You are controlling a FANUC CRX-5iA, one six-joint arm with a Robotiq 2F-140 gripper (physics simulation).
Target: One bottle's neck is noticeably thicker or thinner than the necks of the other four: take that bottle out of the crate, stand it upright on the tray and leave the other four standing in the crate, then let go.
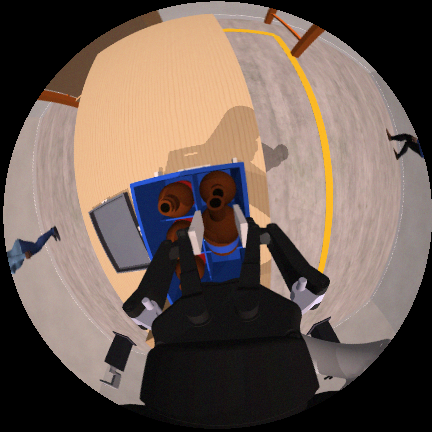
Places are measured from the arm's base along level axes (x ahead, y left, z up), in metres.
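Pixels of known places: gripper, fingertip midpoint: point(217, 216).
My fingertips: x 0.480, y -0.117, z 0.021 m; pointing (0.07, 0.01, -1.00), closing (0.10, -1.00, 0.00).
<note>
Ahead of a thing's pixels: the offset from my fingertips to its top centre. "*": to the spot under its first point. Level surfaces: height alone.
My gripper point(217, 216) is partly open over the right column of the blue crate @[* dx +0.044, dy -0.044, dz -0.005 m] point(246, 185), its pads on either side of a brown bottle point(220, 225) without holding it. That bottle leans toward the far end, its mouth beside the neck of the far right bottle @[dx +0.032, dy -0.002, dz -0.017 m] point(224, 181); a blue band shows near its lower end. Another brown bottle @[dx +0.016, dy +0.086, dz -0.017 m] point(181, 196) is in the far left compartment. Two more, a middle left bottle point(177, 232) and a near left bottle point(192, 269), are partly hidden by my left finger. Which neck differs is unclear. The grey tray @[* dx -0.086, dy +0.336, dz -0.175 m] point(117, 232) lies left of the crate.
The crate's dividers point(180, 218) separate the bottles. The wooden table @[dz -0.180 m] point(160, 90) extends beyond the crate, with its right edge close to the crate's right wall. A yellow line point(327, 175) runs along the floor at right. People and orange posts show farther away.
</note>
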